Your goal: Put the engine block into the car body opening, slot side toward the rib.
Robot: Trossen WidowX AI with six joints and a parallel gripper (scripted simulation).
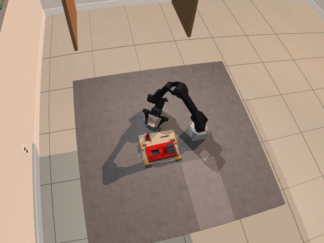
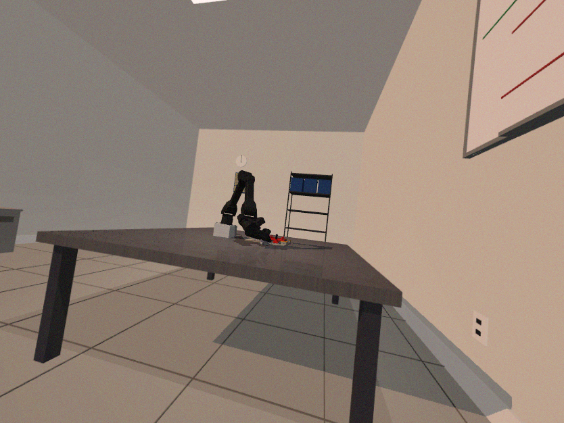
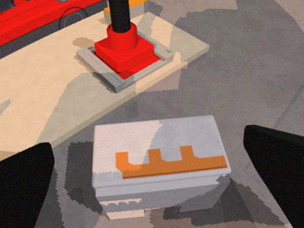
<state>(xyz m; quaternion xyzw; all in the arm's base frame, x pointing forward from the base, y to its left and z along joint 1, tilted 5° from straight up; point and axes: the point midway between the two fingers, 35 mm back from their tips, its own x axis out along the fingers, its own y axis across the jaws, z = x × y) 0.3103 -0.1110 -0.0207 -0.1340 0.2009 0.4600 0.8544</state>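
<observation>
Right now my gripper tip is 10 mm past the engine block, 10 mm to the left of it and 10 mm above it. From my gripper tip the other things lie so: black stick 40 mm ahead, 70 mm to the left, 10 mm above.
</observation>
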